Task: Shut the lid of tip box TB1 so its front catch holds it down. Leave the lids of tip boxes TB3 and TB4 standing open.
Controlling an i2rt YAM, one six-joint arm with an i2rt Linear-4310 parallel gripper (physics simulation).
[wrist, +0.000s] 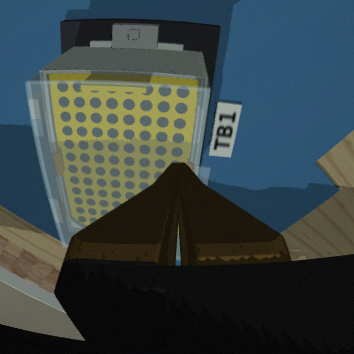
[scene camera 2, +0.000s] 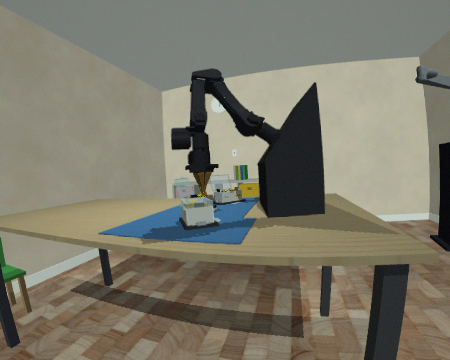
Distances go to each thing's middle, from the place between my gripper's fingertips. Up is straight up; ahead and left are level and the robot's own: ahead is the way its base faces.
My hand is 90 mm above the label [wrist: 226,116], 40 mm past it and 10 mm to the left of it.
